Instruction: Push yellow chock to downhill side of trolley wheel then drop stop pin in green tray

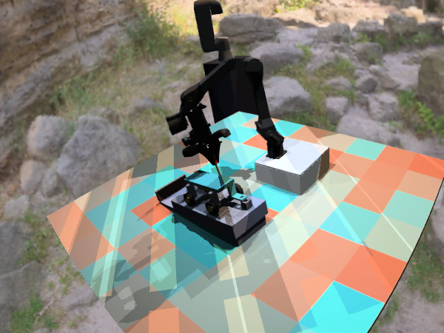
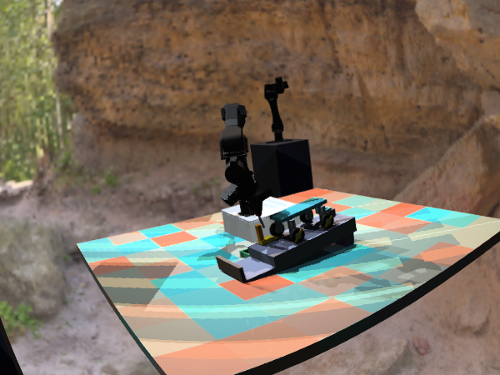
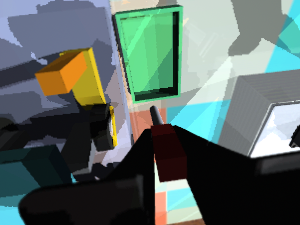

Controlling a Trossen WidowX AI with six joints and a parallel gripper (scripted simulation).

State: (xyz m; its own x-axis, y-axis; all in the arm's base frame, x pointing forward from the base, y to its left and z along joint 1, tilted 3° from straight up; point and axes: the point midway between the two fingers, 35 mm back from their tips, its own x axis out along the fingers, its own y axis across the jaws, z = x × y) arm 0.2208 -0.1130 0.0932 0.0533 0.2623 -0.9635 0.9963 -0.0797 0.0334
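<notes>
Now: the red-headed stop pin right at my gripper tip. Round my gripper tip: green tray 10 mm behind, 140 mm below; then trolley 110 mm ahead, 80 mm to the left, 20 mm below; then yellow chock 60 mm ahead, 20 mm to the right, 50 mm below.
</notes>
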